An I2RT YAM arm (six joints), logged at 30 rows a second.
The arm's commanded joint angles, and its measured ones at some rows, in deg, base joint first. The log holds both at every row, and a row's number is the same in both.
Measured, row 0:
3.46, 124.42, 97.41, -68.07, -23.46, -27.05
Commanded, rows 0 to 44:
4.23, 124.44, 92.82, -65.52, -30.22, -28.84
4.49, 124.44, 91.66, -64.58, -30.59, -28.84
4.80, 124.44, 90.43, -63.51, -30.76, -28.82
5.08, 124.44, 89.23, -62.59, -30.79, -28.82
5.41, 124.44, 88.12, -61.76, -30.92, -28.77
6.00, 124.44, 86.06, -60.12, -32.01, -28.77
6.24, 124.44, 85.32, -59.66, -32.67, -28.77
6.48, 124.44, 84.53, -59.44, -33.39, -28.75
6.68, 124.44, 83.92, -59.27, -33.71, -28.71
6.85, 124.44, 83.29, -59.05, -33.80, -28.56
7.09, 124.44, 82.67, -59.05, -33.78, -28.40
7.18, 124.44, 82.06, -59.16, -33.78, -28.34
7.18, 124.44, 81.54, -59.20, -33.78, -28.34
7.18, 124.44, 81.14, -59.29, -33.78, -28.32
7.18, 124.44, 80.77, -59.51, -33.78, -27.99
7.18, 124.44, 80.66, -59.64, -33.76, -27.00
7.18, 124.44, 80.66, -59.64, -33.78, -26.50
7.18, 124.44, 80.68, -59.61, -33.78, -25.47
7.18, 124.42, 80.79, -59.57, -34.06, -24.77
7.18, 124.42, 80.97, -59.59, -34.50, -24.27
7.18, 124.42, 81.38, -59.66, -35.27, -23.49
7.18, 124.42, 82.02, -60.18, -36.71, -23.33
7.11, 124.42, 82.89, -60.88, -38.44, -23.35
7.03, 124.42, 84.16, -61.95, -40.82, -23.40
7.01, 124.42, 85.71, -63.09, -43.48, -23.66
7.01, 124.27, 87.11, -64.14, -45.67, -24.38
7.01, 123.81, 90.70, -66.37, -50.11, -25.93
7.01, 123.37, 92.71, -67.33, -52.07, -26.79
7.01, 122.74, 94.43, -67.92, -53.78, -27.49
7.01, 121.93, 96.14, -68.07, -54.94, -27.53
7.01, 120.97, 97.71, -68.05, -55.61, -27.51
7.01, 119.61, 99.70, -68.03, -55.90, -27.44
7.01, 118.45, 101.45, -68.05, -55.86, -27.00
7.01, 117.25, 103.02, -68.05, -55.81, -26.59
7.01, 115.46, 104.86, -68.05, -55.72, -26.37
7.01, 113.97, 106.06, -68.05, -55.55, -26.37
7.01, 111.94, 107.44, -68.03, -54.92, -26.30
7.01, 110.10, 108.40, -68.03, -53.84, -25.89
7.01, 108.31, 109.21, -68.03, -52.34, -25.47
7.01, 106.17, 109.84, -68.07, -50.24, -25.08
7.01, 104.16, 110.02, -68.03, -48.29, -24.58
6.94, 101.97, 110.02, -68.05, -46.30, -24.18
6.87, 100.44, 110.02, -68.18, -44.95, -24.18
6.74, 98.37, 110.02, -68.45, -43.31, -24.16
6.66, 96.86, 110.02, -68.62, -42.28, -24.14
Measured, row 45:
6.83, 102.72, 108.47, -68.31, -46.89, -24.88
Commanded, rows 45 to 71:
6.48, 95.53, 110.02, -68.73, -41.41, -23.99
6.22, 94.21, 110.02, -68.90, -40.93, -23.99
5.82, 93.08, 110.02, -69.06, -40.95, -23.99
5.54, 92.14, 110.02, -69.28, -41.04, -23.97
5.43, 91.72, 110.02, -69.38, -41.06, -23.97
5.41, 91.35, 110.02, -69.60, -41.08, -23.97
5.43, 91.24, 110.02, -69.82, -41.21, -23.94
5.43, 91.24, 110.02, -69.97, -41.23, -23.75
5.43, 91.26, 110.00, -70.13, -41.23, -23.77
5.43, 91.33, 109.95, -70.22, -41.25, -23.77
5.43, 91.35, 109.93, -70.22, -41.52, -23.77
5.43, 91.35, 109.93, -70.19, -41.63, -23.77
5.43, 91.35, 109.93, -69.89, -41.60, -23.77
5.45, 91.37, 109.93, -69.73, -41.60, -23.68
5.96, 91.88, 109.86, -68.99, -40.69, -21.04
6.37, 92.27, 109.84, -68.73, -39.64, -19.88
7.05, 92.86, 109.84, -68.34, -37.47, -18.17
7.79, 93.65, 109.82, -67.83, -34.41, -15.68
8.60, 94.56, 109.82, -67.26, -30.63, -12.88
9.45, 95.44, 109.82, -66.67, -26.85, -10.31
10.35, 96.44, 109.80, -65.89, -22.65, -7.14
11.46, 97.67, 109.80, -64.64, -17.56, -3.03
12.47, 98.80, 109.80, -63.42, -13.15, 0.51
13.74, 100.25, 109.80, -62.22, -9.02, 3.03
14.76, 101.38, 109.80, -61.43, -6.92, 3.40
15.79, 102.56, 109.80, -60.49, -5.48, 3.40
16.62, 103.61, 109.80, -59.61, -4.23, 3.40
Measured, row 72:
13.93, 100.84, 109.08, -61.32, -16.21, -3.70
